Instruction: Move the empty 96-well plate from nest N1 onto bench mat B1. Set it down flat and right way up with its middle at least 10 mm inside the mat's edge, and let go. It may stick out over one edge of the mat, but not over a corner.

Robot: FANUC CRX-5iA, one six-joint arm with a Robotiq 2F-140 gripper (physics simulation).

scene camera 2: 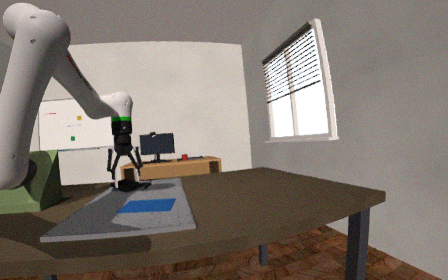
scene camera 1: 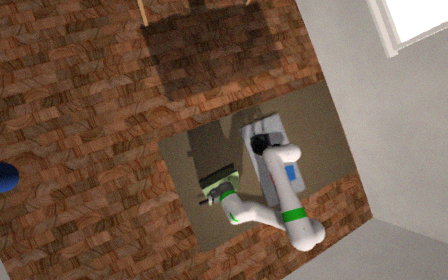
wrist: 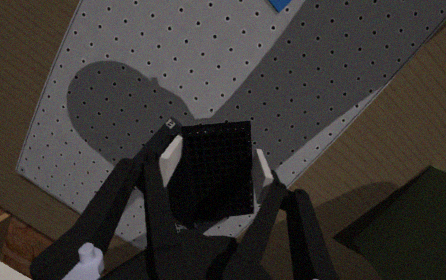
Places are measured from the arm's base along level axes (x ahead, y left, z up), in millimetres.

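Pixels of known places: gripper, fingertip midpoint: (scene camera 2: 127,185) (wrist: 218,152); arm's base, link origin: (scene camera 1: 222,188).
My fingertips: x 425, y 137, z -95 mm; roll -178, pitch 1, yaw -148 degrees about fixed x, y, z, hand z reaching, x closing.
Ahead of a thing's pixels: the offset from my fingertips to its middle. "spot": to the spot under its first point. Level surfaces: height alone.
The black 96-well plate @(dx -20, dy +18, dz +4 mm) (wrist: 215,170) is upright between the pale fingertips of my gripper (wrist: 218,152) (scene camera 2: 127,180), which is shut on its two sides. The plate is at or barely above the dark nest @(spot: dx +68, dy +40, dz -13 mm) (wrist: 161,136) at the far end of the grey perforated board @(dz -25 mm) (wrist: 200,55) (scene camera 2: 90,222) (scene camera 1: 295,182); the exact gap is hidden. In scene camera 1 the arm partly hides the plate. A flat blue mat @(dz -23 mm) (scene camera 2: 147,205) (scene camera 1: 291,173) (wrist: 281,4) lies on the board, apart from the plate. A red patch @(spot: dx +0, dy -234, dz -23 mm) (scene camera 1: 272,178) shows beside the arm; I cannot read which is B1.
The board lies on a brown table @(dz -38 mm) (scene camera 1: 325,130) (scene camera 2: 280,200). The arm's green base block (scene camera 1: 231,180) (scene camera 2: 47,180) (wrist: 410,225) stands beside the board. A desk (scene camera 2: 190,169) with a monitor (scene camera 2: 157,144) is in the background.
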